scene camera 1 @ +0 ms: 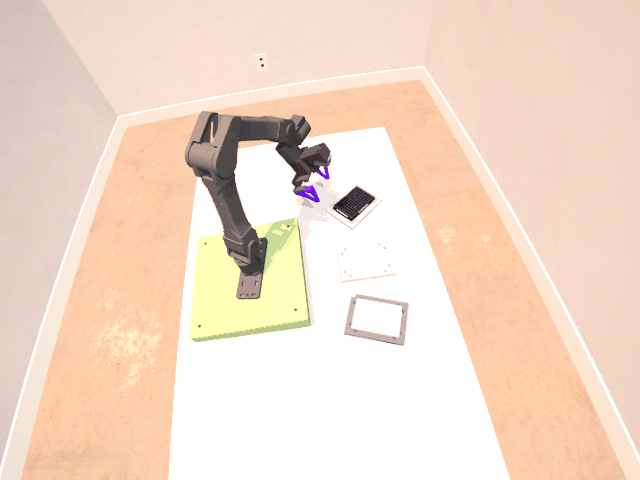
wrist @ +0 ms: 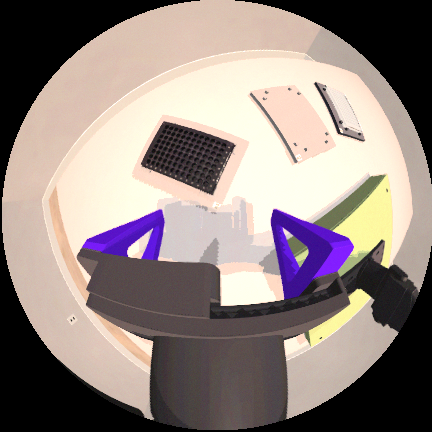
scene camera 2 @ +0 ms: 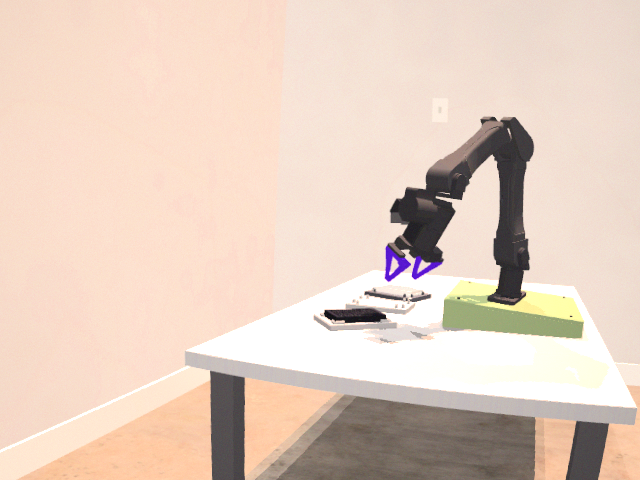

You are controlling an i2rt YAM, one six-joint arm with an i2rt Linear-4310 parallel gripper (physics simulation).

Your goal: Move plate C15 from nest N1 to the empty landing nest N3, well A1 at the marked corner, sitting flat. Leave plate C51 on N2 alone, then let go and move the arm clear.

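Observation:
A black well plate [scene camera 1: 354, 203] [scene camera 2: 355, 314] [wrist: 187, 157] sits on a white nest [scene camera 1: 353, 224] [scene camera 2: 330, 324] [wrist: 240, 150]. The empty white nest [scene camera 1: 365, 263] [scene camera 2: 379, 305] [wrist: 295, 122] with small corner posts lies in the middle of the row. A white plate [scene camera 1: 377, 317] [scene camera 2: 397, 290] [wrist: 345, 107] sits on a grey nest [scene camera 1: 349, 321] [wrist: 323, 94]. I cannot read which plate is C15 or C51. My gripper [scene camera 1: 323, 189] [scene camera 2: 401, 279] [wrist: 217, 214] is open and empty, above the table, beside the black plate's nest, apart from it.
A yellow-green base block [scene camera 1: 222, 310] [scene camera 2: 511, 322] [wrist: 370, 225] carries the arm and stands beside the row of nests. The white table [scene camera 1: 336, 413] [scene camera 2: 465, 361] holds everything, and its edge shows in the second scene view. Walls stand beyond the table.

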